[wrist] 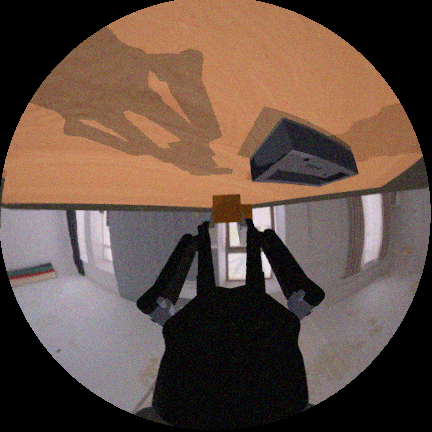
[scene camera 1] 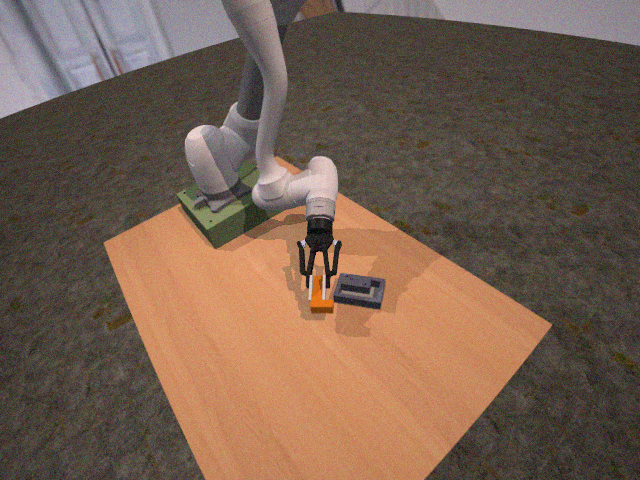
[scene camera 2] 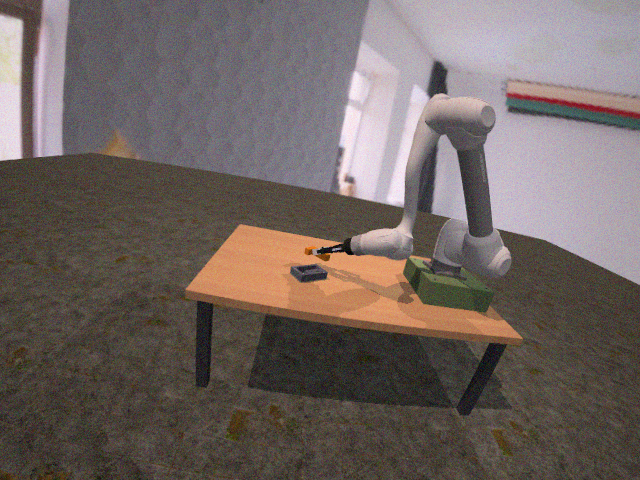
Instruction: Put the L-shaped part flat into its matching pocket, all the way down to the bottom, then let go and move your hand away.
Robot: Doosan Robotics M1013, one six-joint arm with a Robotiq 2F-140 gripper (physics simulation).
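Places are measured from the arm's base along level axes (x ahead, y left, z up), in centimetres.
Where they show: gripper, between the fingertips: (scene camera 1: 317, 300) (scene camera 2: 315, 251); arm's base, origin of its link: (scene camera 1: 224, 193) (scene camera 2: 443, 271).
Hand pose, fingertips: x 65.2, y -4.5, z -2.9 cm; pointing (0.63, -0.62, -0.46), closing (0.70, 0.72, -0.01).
Things, the pixels of their centre, and the offset from my fingertips. Level surfaces: height alone.
- orange L-shaped part, middle of its body: (wrist: 236, 211) (scene camera 1: 323, 294) (scene camera 2: 317, 254) dx -0.7, dy +2.8, dz +0.0 cm
- dark blue-grey pocket block, middle of its body: (wrist: 308, 162) (scene camera 1: 359, 290) (scene camera 2: 308, 272) dx +2.3, dy +13.7, dz -5.6 cm
- wooden table, height of its surface: dz -7.4 cm
The orange L-shaped part (scene camera 1: 321, 305) (scene camera 2: 324, 256) (wrist: 226, 208) is held in my gripper (scene camera 1: 317, 296) (scene camera 2: 316, 252) (wrist: 226, 213), which is shut on it. The gripper lies nearly level, and the part is in the air above the table. The part's full L outline is partly hidden by the fingers. The dark blue-grey pocket block (scene camera 1: 356, 300) (scene camera 2: 309, 277) (wrist: 315, 137) sits on the table. In scene camera 1 it shows just right of the part, with its open recess facing up. The part is outside the pocket.
The wooden table (scene camera 1: 310, 392) (scene camera 2: 248, 258) carries the arm's green base block (scene camera 1: 232, 229) (scene camera 2: 449, 294) at one end. Shadows of the arm and gripper fall on the table around the pocket block. The table edge shows beyond the part in the wrist view.
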